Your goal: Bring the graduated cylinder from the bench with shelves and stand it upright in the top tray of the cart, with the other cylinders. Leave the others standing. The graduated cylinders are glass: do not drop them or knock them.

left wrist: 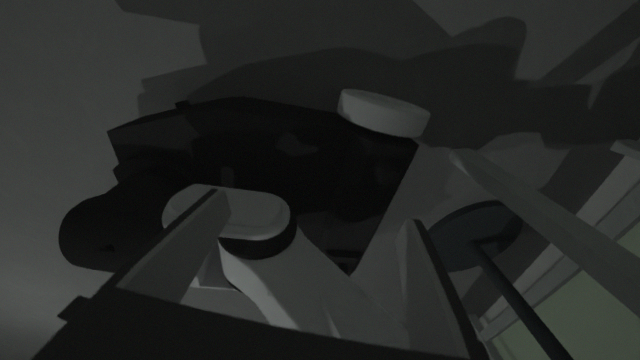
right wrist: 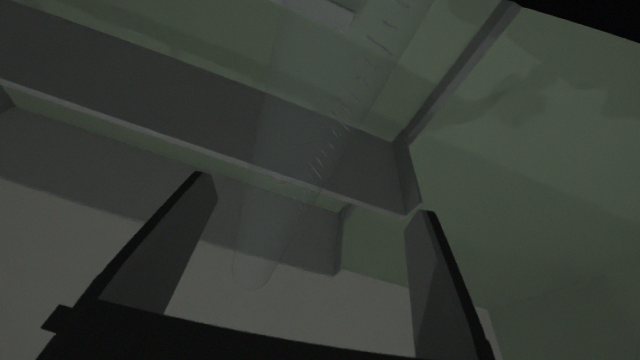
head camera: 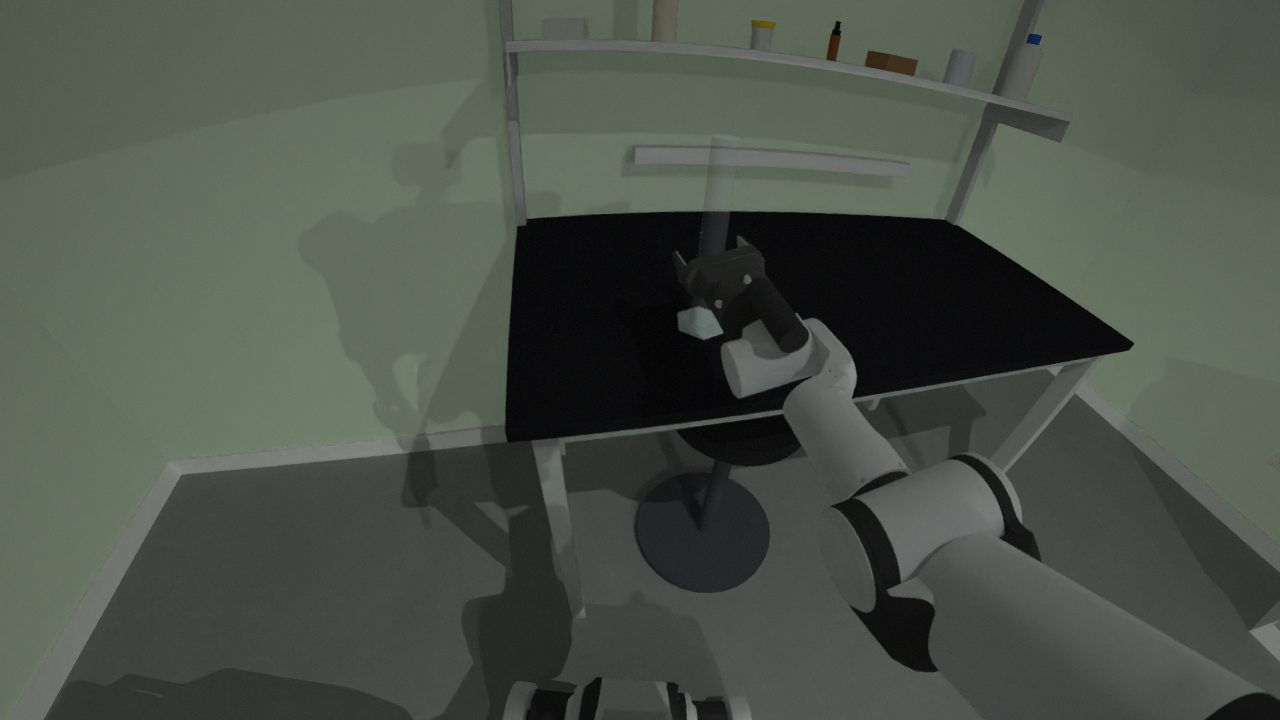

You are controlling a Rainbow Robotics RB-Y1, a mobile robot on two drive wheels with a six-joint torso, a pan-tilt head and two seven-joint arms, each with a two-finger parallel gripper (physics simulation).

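Frame: origin at the robot's base, x right, y ahead, z up, level; millimetres.
Seen in the pictures: left gripper, fingertip midpoint: (left wrist: 311, 215); right gripper, fingertip midpoint: (right wrist: 312, 203) (head camera: 707, 248).
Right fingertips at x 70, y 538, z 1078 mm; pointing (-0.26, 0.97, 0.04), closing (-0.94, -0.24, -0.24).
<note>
Offsets run from my right fingertips to a thing's top centre. Level surfaces: height alone.
The clear graduated cylinder {dx +10, dy +24, dz +173 mm} (head camera: 718, 188) (right wrist: 295, 142) stands upright on the black bench {dz -162 mm} (head camera: 913, 295); its pale faceted foot shows below the gripper in the head view. My right gripper (head camera: 709, 248) (right wrist: 312, 203) is open at the cylinder's near side, its fingers pointing toward it. In the right wrist view the tube runs down the picture, its far end between the fingers and closer to the picture-left finger. The middle of the tube is partly hidden by the gripper in the head view. My left gripper (left wrist: 311, 215) is open and empty. The cart and other cylinders do not show.
A shelf (head camera: 617, 46) above the bench holds a yellow-lidded jar {dx +116, dy +423, dz +355 mm} (head camera: 761, 37), an amber bottle {dx +323, dy +561, dz +387 mm} (head camera: 833, 44), a brown box {dx +502, dy +606, dz +335 mm} (head camera: 890, 62) and a blue-capped bottle {dx +953, dy +686, dz +473 mm} (head camera: 1020, 71). A wall rail (head camera: 657, 155) runs behind the cylinder. A stool's round base (head camera: 702, 564) is under the bench.
</note>
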